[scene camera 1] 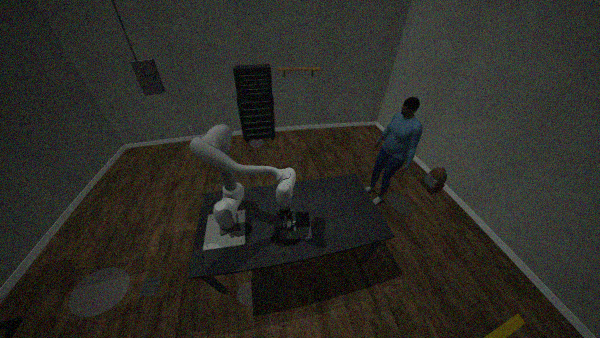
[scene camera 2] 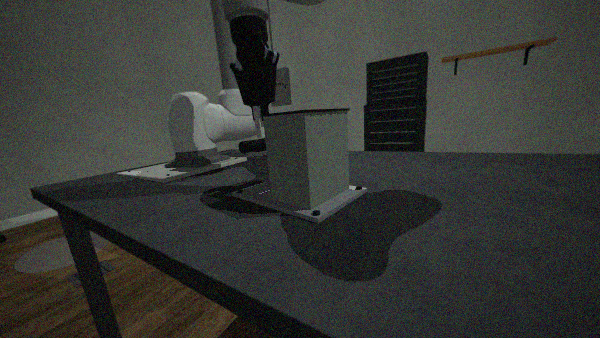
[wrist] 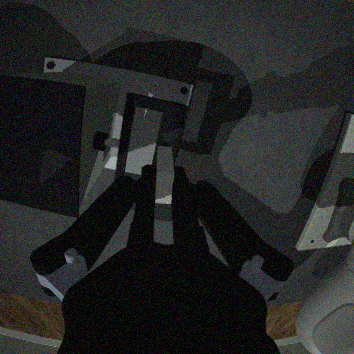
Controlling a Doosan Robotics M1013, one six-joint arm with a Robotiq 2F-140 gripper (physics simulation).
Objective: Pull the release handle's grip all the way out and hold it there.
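The release handle's housing is a pale box (scene camera 2: 327, 155) with a dark top (wrist: 40, 145) on a bolted base plate (scene camera 2: 336, 206) (wrist: 120, 77). In the wrist view a black rectangular frame (wrist: 126, 132), which looks like the handle's grip, stands beside the box; a short stem with a dark knob (wrist: 100, 141) lies between them. A dark rounded bar (scene camera 2: 252, 145) shows left of the box in scene camera 2. My gripper (scene camera 2: 259, 112) (wrist: 163, 158) is shut with nothing held, pointing down beside the box's top edge. Its fingertips overlap the frame's near side in the wrist view; contact cannot be told.
The arm's base stands on a white plate (scene camera 1: 217, 240) (scene camera 2: 145, 173) on the dark table (scene camera 1: 345, 210) (scene camera 2: 475, 225). A person in blue (scene camera 1: 400, 135) stands beyond the table's right end. A dark cabinet (scene camera 1: 256, 100) (scene camera 2: 397, 105) and an orange wall rail (scene camera 1: 300, 69) (scene camera 2: 495, 50) are behind.
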